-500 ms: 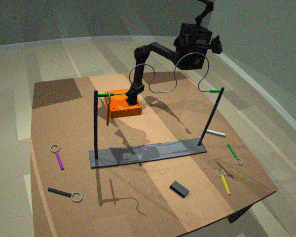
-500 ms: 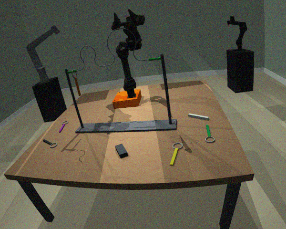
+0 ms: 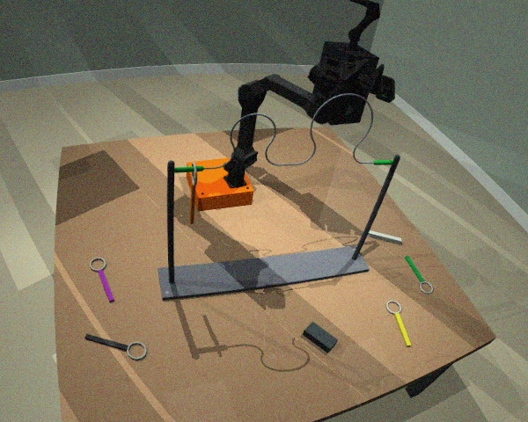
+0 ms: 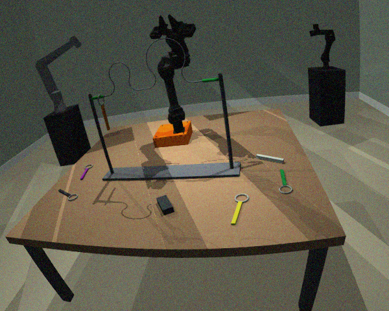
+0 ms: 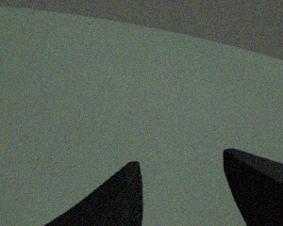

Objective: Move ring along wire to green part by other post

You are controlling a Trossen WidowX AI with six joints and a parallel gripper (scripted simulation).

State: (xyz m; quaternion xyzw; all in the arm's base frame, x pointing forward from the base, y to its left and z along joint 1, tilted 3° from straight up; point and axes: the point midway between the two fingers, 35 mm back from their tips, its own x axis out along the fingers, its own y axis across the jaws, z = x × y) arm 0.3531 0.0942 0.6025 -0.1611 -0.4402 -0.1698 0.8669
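Now: gripper tip 360 mm to the left of the ring with orange handle, 340 mm above it and 80 mm past it. The rest, counted from my gripper tip: white bar 670 mm below, 350 mm to the left, 20 mm behind; yellow-handled ring 680 mm below, 280 mm ahead, 170 mm to the left; dark block 670 mm below, 230 mm ahead, 100 mm to the right.
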